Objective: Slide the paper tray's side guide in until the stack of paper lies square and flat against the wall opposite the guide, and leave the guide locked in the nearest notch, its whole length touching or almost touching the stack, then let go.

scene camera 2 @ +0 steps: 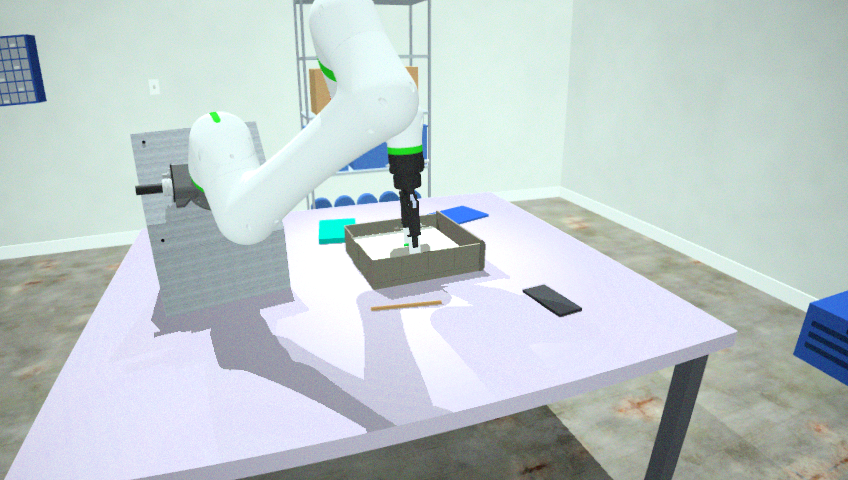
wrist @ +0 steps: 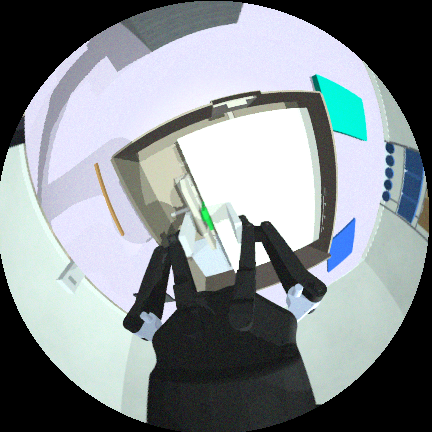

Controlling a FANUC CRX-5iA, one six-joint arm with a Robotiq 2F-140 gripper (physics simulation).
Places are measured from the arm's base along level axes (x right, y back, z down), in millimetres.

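Pixels of known places: gripper, fingertip midpoint: [wrist: 209, 215].
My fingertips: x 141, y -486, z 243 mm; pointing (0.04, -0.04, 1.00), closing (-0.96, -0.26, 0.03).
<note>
Behind a point stands the place of what it marks.
The open grey-brown paper tray [scene camera 2: 428, 268] @[x 225, y -488, z 254 mm] [wrist: 328, 170] @[x -75, y -500, z 223 mm] holds a white paper stack [scene camera 2: 380, 245] @[x 17, y -444, z 248 mm] [wrist: 255, 160] @[x 41, y -443, z 248 mm]. In the wrist view a pale strip shows between the stack's top and the wall opposite the guide. The beige side guide [wrist: 191, 196] @[x 143, y -440, z 218 mm] runs along the stack's left edge, very near or touching it; its lower part is partly hidden by the fingers. A green tab [scene camera 2: 406, 244] @[x 139, y -467, z 209 mm] [wrist: 206, 217] @[x 138, y -471, z 208 mm] sits on the guide. My gripper [scene camera 2: 414, 245] @[x 141, y -486, z 243 mm] [wrist: 209, 215] @[x 141, y -486, z 243 mm] is open and points down into the tray, with its pale fingertips on either side of the guide near the green tab.
A pencil [scene camera 2: 406, 305] @[x 329, y -364, z 285 mm] [wrist: 108, 200] @[x 323, y -366, z 286 mm] lies beside the tray, and a black phone [scene camera 2: 552, 299] @[x 495, y -688, z 282 mm] lies farther right in the scene view. A teal pad [scene camera 2: 333, 231] @[x -239, y -388, z 272 mm] [wrist: 345, 110] @[x -251, y -413, z 272 mm] and a blue pad [scene camera 2: 465, 214] @[x -192, y -899, z 282 mm] [wrist: 343, 245] @[x -216, y -850, z 282 mm] lie beyond the tray.
</note>
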